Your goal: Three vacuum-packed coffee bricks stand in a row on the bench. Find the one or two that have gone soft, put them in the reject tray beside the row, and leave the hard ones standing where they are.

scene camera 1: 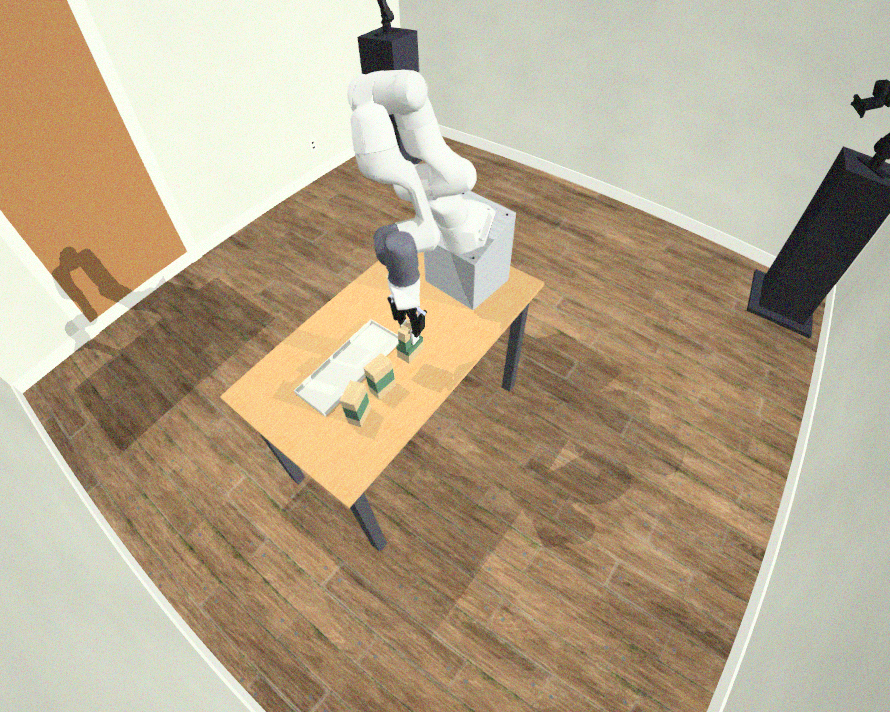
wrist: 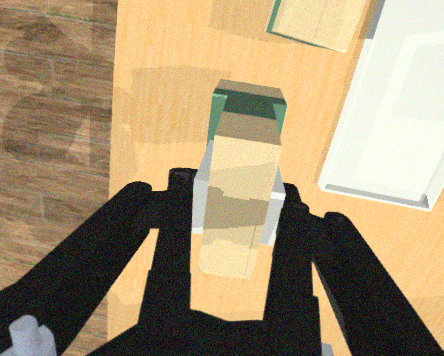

Labels:
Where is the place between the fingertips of my gripper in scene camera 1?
410, 338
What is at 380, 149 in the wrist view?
A white reject tray.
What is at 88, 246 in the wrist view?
My gripper.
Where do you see a white reject tray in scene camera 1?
At 323, 389

